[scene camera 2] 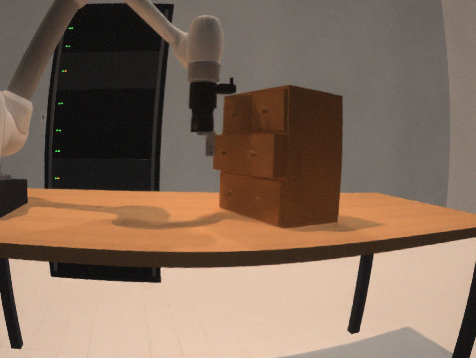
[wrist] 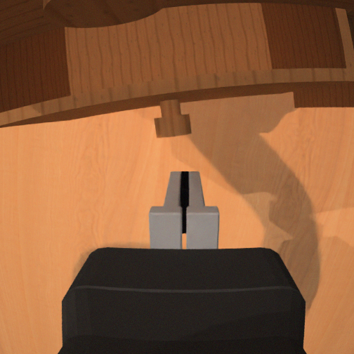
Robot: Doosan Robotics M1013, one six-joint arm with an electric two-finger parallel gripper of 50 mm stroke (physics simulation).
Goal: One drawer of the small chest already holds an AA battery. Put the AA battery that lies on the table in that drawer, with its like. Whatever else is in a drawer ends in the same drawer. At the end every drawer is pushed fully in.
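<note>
The small wooden chest [scene camera 2: 315, 155] stands on the table with middle-row drawer fronts [scene camera 2: 245, 156] standing out from the rest. In the wrist view an open drawer [wrist: 175, 86] crosses the top; its visible floor is bare wood and part of it is cut off. Its knob [wrist: 172, 122] points towards my fingers. My gripper [scene camera 2: 210, 153] [wrist: 184, 189] is shut and empty, pointing down just in front of the middle-row drawers, at about their height, apart from the knob. No AA battery shows in either view.
The wooden table [scene camera 2: 165, 240] [wrist: 45, 200] carries the chest. The upper drawers [scene camera 2: 267, 112] and the bottom row [scene camera 2: 250, 200] look flush with the chest front. A blurred, large knob [wrist: 100, 10] overhangs the open drawer. A black rack [scene camera 2: 164, 100] stands behind the table.
</note>
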